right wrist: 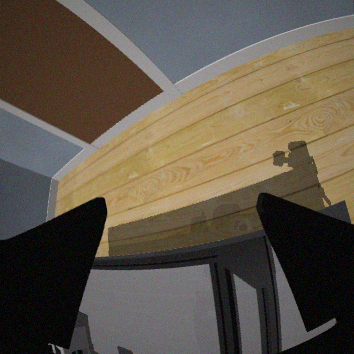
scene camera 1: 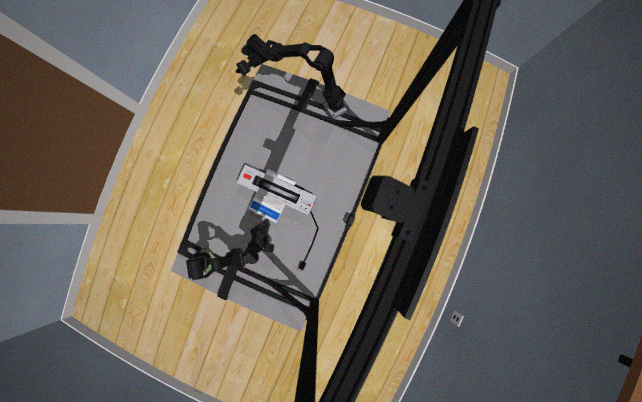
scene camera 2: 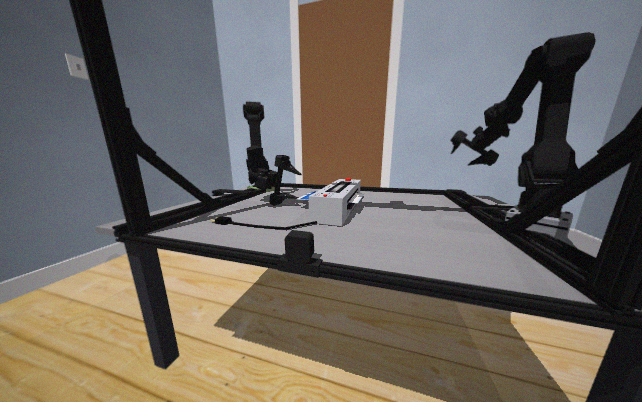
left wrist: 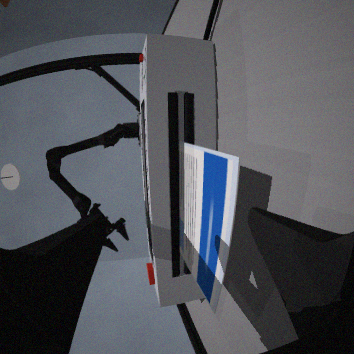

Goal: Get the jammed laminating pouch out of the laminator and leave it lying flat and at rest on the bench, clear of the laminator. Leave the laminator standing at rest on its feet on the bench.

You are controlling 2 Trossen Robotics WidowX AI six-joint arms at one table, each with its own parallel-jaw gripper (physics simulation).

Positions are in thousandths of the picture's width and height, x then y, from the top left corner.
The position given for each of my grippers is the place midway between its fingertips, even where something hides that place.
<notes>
My right gripper (scene camera 2: 716, 397) is open, holding nothing. Further things: my left gripper (scene camera 2: 467, 464), a white laminator (scene camera 1: 460, 491) and a blue-and-white pouch (scene camera 1: 423, 521).
The white laminator shows as well in the left wrist view (left wrist: 499, 208). The blue-and-white pouch is seen too in the left wrist view (left wrist: 589, 507). My left gripper is seen too in the left wrist view (left wrist: 501, 620). The right wrist view misses the blue-and-white pouch: it is out of frame.
</notes>
